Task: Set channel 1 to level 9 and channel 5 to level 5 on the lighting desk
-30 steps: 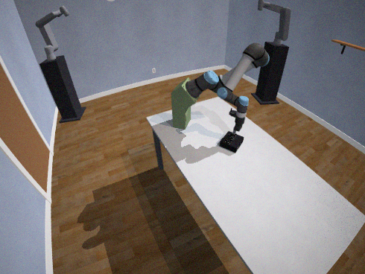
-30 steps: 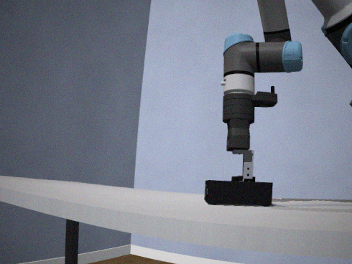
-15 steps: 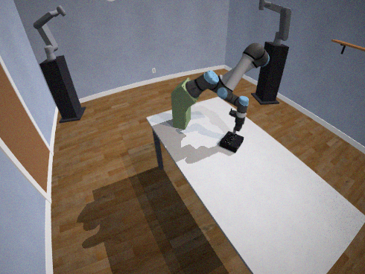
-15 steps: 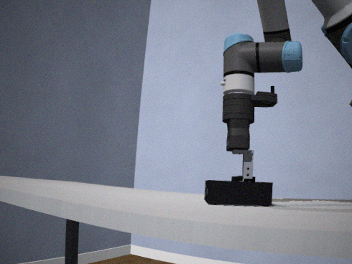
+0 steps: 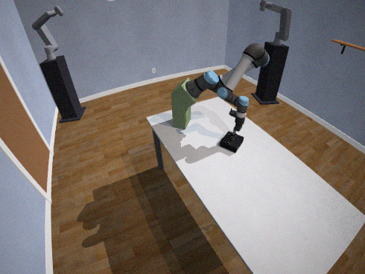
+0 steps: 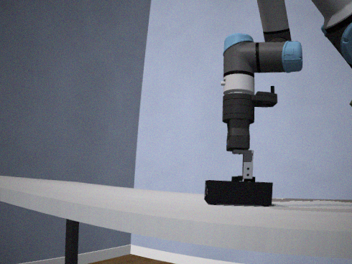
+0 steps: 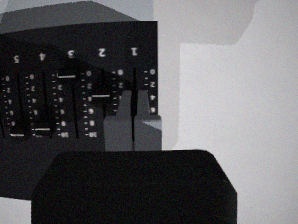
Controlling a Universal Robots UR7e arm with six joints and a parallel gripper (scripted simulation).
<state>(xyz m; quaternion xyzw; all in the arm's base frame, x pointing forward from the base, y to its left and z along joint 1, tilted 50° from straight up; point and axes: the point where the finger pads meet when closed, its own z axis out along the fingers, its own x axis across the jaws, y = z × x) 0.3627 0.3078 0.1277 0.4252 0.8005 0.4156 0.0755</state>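
The channel 1 fader cap lies 1 cm ahead of my hand, 1 cm to the left of it and 1 cm below it. Round my hand: channel 2 fader cap 1 cm ahead, 2 cm to the right, 1 cm below; channel 3 fader cap 2 cm ahead, 5 cm to the right, 1 cm below; channel 5 fader cap 8 cm ahead, 5 cm to the right, 1 cm below.
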